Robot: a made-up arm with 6 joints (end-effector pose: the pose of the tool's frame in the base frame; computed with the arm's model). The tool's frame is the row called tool.
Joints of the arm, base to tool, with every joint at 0 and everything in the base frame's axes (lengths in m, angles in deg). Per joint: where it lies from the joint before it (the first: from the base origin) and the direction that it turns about. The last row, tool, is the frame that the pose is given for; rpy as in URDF.
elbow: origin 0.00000 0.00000 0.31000 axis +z
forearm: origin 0.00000 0.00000 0.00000 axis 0 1 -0.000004
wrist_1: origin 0.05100 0.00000 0.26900 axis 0 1 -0.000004
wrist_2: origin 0.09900 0.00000 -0.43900 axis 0 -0.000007 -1
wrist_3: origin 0.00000 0.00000 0.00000 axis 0 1 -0.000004
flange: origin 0.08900 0.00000 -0.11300 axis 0 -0.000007 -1
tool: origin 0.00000 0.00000 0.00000 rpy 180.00 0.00 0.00
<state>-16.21 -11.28 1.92 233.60 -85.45 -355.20</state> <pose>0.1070 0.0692 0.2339 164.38 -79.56 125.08</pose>
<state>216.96 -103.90 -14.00 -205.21 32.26 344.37</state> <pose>-0.1645 -0.1158 0.6428 -30.13 18.01 178.57</pose>
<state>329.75 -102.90 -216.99 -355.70 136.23 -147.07</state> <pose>-0.4926 0.2996 0.0070 -4.36 -1.63 -0.46</pose>
Working (the frame after each row of the table, in the pose's form):
after elbow: 0.0000 0.0000 0.3100 0.00 0.00 -30.25
after forearm: 0.0000 0.0000 0.3100 -180.00 -77.10 149.75
after wrist_1: -0.2363 0.1378 0.2997 0.00 40.11 -30.25
after wrist_2: -0.4153 0.2422 -0.0999 -3.61 39.97 -35.87
after wrist_3: -0.4153 0.2422 -0.0999 -177.22 3.74 146.64
after flange: -0.4926 0.2996 0.0070 175.64 -1.63 -0.46

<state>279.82 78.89 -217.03 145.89 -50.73 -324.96</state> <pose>0.0200 -0.5886 0.6273 79.03 76.72 -26.62</pose>
Working (the frame after each row of the table, in the pose's form):
after elbow: 0.0000 0.0000 0.3100 0.00 0.00 -80.18
after forearm: 0.0000 0.0000 0.3100 0.00 78.89 -80.18
after wrist_1: 0.0467 -0.2698 0.3118 -180.00 -41.86 99.82
after wrist_2: 0.0841 -0.4858 0.7048 153.32 33.54 -122.46
after wrist_3: 0.0841 -0.4858 0.7048 96.66 67.87 170.24
after flange: 0.0200 -0.5886 0.6273 -100.97 76.72 -26.62

